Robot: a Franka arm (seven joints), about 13 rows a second.
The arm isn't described. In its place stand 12 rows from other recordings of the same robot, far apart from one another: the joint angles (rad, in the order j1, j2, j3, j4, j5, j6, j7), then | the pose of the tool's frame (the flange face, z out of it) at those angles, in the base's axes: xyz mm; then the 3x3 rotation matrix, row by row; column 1 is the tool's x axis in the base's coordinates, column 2 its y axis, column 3 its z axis.
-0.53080 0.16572 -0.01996 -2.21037 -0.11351 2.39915 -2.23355 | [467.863, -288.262, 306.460], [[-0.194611, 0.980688, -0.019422], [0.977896, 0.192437, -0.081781], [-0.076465, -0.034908, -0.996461]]
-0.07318 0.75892 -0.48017 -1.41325 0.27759 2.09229 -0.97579 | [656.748, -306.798, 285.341], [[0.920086, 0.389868, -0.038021], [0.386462, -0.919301, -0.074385], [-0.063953, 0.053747, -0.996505]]
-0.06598 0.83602 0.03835 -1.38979 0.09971 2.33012 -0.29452 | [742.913, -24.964, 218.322], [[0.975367, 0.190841, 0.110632], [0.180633, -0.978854, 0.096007], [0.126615, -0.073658, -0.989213]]
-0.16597 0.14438 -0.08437 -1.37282 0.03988 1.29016 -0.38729 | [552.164, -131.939, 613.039], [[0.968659, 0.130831, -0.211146], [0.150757, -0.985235, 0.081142], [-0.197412, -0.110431, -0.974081]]
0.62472 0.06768 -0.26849 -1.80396 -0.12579 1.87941 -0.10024 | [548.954, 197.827, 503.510], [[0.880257, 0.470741, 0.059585], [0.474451, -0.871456, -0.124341], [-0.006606, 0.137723, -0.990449]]
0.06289 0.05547 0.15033 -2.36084 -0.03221 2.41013 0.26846 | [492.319, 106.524, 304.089], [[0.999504, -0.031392, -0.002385], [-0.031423, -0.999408, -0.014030], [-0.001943, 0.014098, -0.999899]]
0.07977 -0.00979 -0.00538 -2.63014 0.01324 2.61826 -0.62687 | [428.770, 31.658, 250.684], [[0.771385, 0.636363, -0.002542], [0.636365, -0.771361, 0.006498], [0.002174, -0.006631, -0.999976]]
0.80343 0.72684 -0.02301 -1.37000 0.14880 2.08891 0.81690 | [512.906, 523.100, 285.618], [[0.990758, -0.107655, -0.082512], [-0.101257, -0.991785, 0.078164], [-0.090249, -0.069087, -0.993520]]
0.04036 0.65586 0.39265 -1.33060 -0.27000 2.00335 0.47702 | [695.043, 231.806, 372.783], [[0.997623, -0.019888, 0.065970], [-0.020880, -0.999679, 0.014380], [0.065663, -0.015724, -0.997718]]
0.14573 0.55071 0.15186 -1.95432 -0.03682 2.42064 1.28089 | [583.647, 176.651, 188.901], [[0.558730, -0.824375, -0.090698], [-0.825788, -0.563118, 0.031180], [-0.076777, 0.057476, -0.995390]]
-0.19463 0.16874 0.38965 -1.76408 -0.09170 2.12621 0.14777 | [619.172, 104.638, 491.127], [[0.975792, 0.076705, 0.204809], [0.073400, -0.997021, 0.023696], [0.206016, -0.008090, -0.978515]]
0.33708 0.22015 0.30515 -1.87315 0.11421 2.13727 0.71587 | [495.380, 365.317, 406.668], [[0.988216, -0.144615, -0.050149], [-0.134740, -0.977342, 0.163243], [-0.072620, -0.154562, -0.985311]]
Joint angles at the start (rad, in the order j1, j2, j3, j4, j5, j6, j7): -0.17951, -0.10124, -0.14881, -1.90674, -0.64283, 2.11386, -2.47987
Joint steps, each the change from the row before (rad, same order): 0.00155, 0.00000, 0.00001, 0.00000, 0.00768, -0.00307, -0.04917; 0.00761, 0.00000, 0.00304, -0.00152, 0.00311, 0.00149, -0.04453; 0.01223, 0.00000, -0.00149, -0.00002, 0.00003, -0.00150, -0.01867; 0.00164, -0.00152, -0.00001, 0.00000, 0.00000, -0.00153, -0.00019; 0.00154, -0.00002, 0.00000, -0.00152, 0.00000, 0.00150, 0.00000; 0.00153, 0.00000, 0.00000, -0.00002, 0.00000, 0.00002, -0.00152
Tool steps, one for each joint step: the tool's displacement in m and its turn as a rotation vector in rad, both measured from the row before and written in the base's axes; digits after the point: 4 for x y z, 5 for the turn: 0.0001, 0.0009, -0.0005, -0.00050, 0.02874, 0.03720; 0.0023, 0.0059, -0.0007, -0.00448, 0.02504, 0.04638; 0.0020, 0.0055, -0.0002, -0.00283, 0.01193, 0.02485; -0.0002, 0.0008, 0.0007, -0.00010, -0.00014, 0.00092; 0.0003, 0.0009, -0.0006, 0.00028, 0.00020, 0.00241; 0.0003, 0.0008, 0.0000, -0.00026, 0.00087, 0.00276
